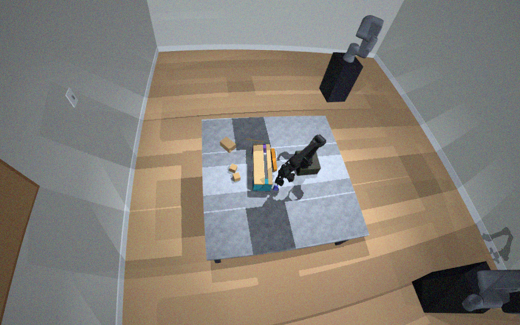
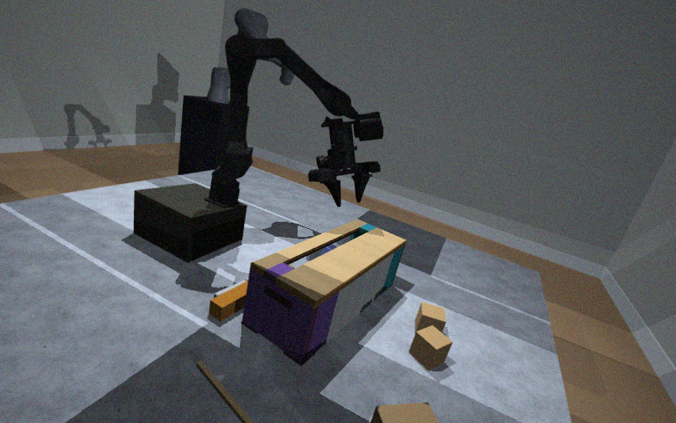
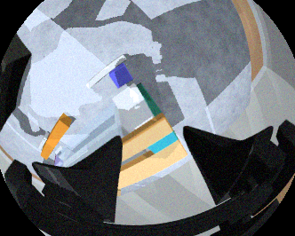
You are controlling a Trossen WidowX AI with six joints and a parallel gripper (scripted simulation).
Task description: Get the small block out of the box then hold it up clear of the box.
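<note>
My gripper tip is now 150 mm above the blue block and 20 mm past it. From my gripper tip the other things lie so: thin wooden stick 510 mm to the right, 160 mm below, 40 mm ahead; then box 180 mm to the right, 100 mm below, 20 mm ahead; then orange bar 270 mm to the right, 150 mm below, 80 mm behind.
</note>
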